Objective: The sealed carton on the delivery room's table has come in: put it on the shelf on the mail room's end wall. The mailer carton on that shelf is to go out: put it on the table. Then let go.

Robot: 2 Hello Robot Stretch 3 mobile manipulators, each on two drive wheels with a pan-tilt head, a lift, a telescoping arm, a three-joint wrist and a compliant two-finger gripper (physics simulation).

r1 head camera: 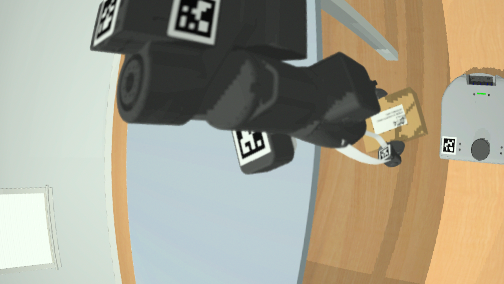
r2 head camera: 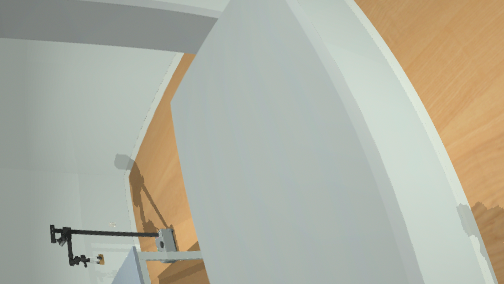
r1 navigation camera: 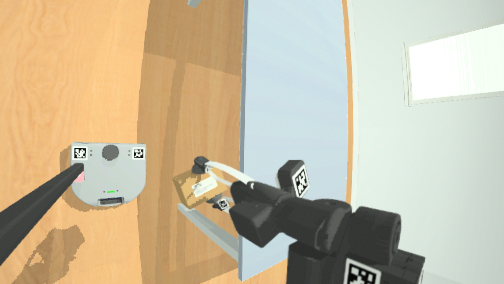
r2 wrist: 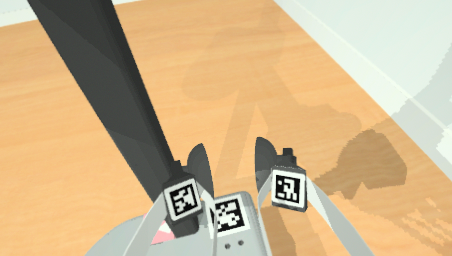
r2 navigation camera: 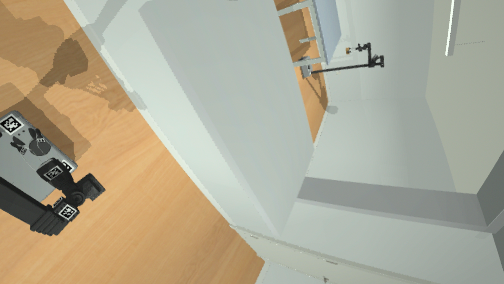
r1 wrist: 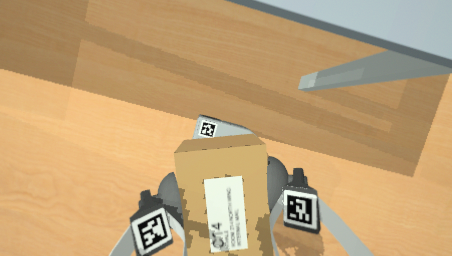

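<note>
My r1 gripper (r1 head camera: 388, 123) (r1 navigation camera: 208, 183) (r1 wrist: 224, 182) is shut on the sealed carton (r1 head camera: 414, 112) (r1 navigation camera: 188, 190) (r1 wrist: 195, 167) (r2 head camera: 101, 259) (r2 navigation camera: 348, 50), a brown box with a white C14 label. It is held raised, higher than the pale blue table (r1 head camera: 215, 215) (r1 navigation camera: 295, 115) (r1 wrist: 400, 25) (r2 head camera: 127, 270) (r2 navigation camera: 327, 30). In the r1 head view it shows past the table's edge, towards the base. My r2 gripper (r2 navigation camera: 27, 141) (r2 wrist: 234, 167) is open and empty, low over r2's own base. The mailer carton and the shelf do not show.
The r1 base (r1 head camera: 470, 120) (r1 navigation camera: 110, 175) stands beside the table's long side. A table leg (r1 navigation camera: 210, 225) (r1 wrist: 345, 72) slants below the top. A large pale partition (r2 head camera: 280, 150) (r2 navigation camera: 225, 115) stands between r2 and the table. The r2 base (r2 wrist: 185, 245) stands on wooden floor near a wall.
</note>
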